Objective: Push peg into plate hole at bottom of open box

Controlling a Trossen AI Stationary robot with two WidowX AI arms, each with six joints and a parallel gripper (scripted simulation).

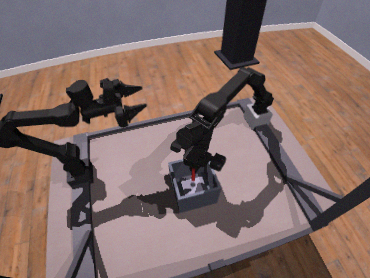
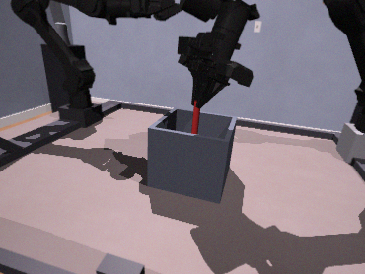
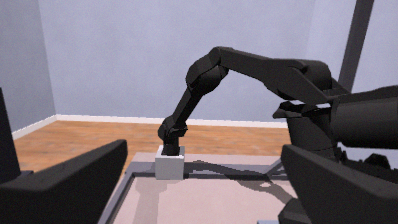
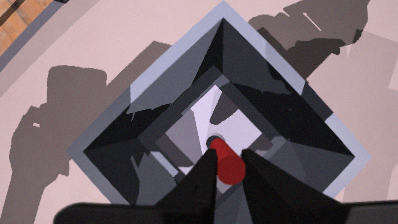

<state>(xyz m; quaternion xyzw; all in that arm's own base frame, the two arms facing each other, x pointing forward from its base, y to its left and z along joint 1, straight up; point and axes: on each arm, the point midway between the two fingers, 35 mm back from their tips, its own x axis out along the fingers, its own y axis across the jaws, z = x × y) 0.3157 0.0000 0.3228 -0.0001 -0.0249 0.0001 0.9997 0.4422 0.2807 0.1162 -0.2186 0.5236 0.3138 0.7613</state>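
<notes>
My right hand is 10 mm past the red peg, 10 mm to the right of it and 60 mm above it. The rest, counted from my right hand: light plate (160 mm below).
</notes>
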